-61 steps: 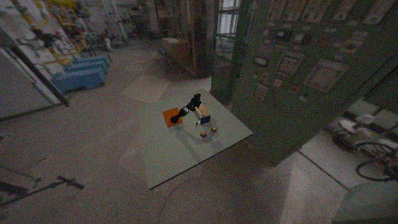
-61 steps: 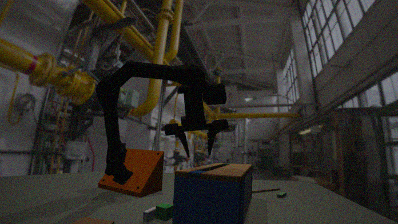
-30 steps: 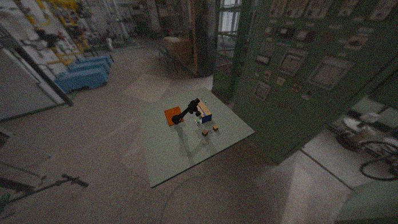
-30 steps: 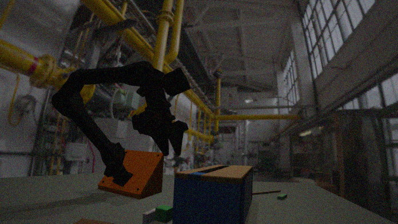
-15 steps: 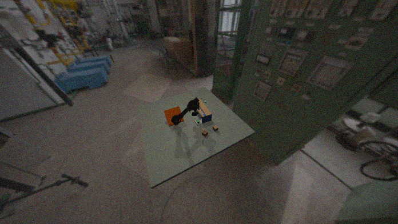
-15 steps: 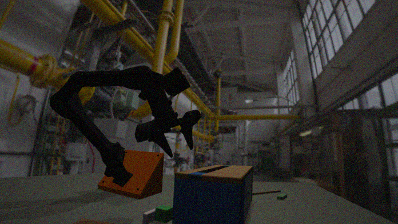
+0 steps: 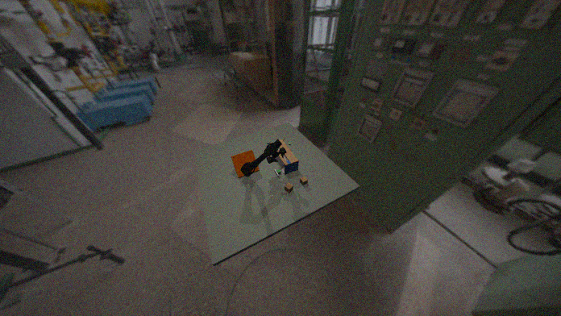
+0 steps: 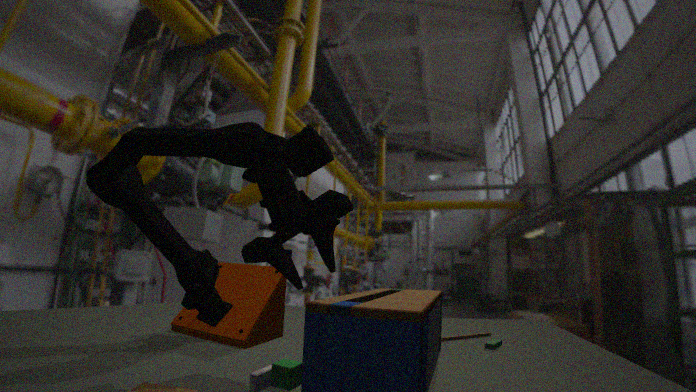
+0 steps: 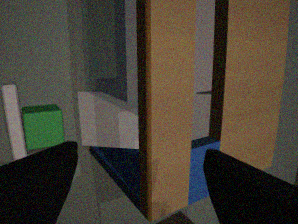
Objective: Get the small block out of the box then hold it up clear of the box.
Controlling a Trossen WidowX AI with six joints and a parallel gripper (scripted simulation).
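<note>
The green block is 140 mm below my gripper tip, 30 mm behind it and 20 mm to the right of it. Round my gripper tip: thin brown strip: 450 mm to the left, 170 mm ahead, 150 mm below; then box: 130 mm to the left, 90 mm below, 40 mm ahead.
</note>
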